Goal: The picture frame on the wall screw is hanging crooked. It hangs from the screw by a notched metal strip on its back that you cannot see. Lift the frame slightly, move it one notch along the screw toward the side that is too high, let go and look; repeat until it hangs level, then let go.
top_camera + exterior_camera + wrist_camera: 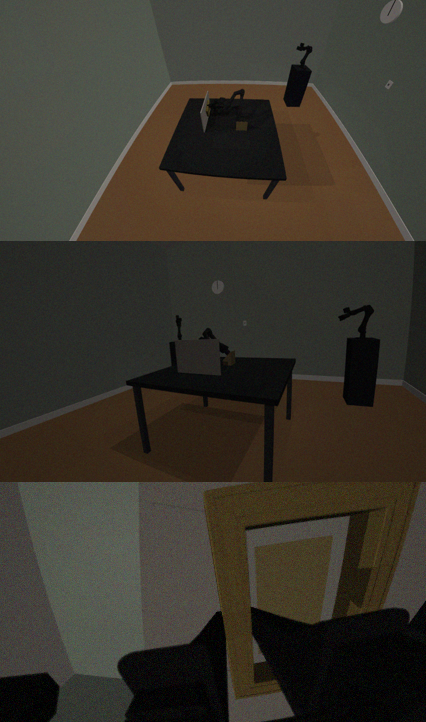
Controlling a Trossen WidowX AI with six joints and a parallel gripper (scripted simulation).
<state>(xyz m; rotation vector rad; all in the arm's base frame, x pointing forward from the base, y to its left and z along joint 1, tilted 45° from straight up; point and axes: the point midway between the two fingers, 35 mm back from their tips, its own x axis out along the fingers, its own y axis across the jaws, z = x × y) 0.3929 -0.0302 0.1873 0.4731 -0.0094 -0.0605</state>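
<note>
The picture frame lies 10 mm to the right of my gripper tip and 50 mm below it. Also, from my gripper tip: wall panel: 20 mm ahead, 80 mm below.
</note>
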